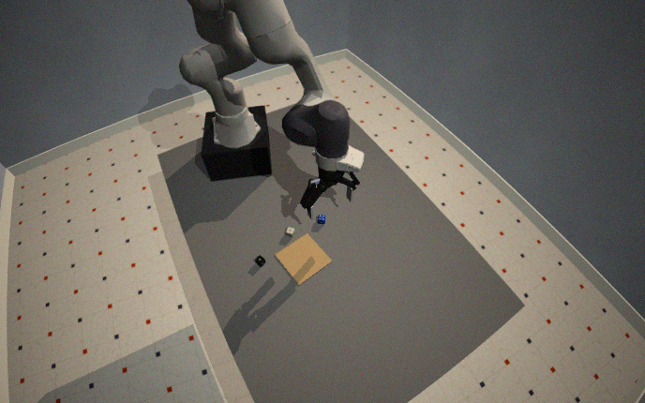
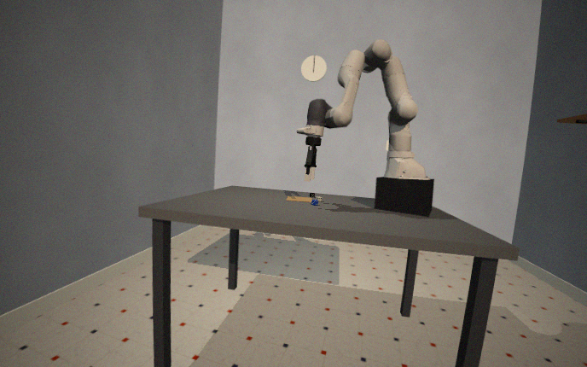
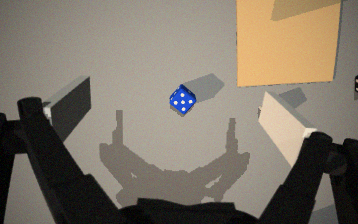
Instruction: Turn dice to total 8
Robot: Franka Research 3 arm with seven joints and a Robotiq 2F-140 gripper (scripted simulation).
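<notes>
Right now the white die is 3 cm behind my hand, 14 cm to the right of it and 12 cm below it. The rest, counted from my hand: blue die 3 cm behind, 1 cm to the right, 12 cm below; black die 3 cm ahead, 27 cm to the right, 12 cm below; tan mat 8 cm ahead, 13 cm to the right, 13 cm below.
</notes>
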